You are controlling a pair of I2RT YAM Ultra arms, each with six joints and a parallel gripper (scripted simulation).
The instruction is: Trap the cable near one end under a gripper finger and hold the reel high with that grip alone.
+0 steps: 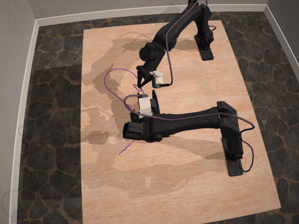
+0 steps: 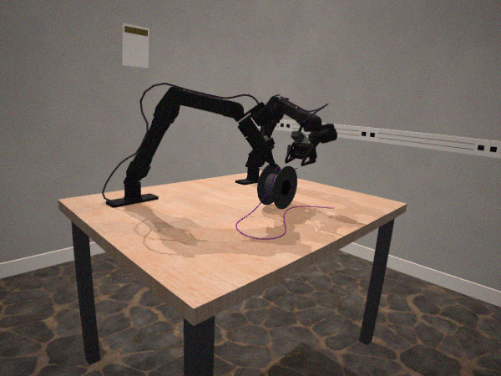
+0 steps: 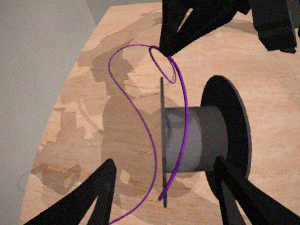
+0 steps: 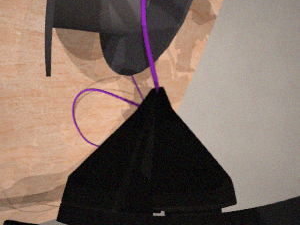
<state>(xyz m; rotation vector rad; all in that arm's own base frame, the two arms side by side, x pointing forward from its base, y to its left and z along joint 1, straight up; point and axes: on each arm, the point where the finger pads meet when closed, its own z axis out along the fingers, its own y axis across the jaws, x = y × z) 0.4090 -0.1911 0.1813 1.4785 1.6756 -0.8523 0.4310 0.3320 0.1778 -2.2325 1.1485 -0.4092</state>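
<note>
Now: the black reel 3 cm behind my left hand, 5 cm to the right of it and 10 cm below it.
The black reel is 9 cm below my right hand, 7 cm to the left of it and 4 cm behind it.
</note>
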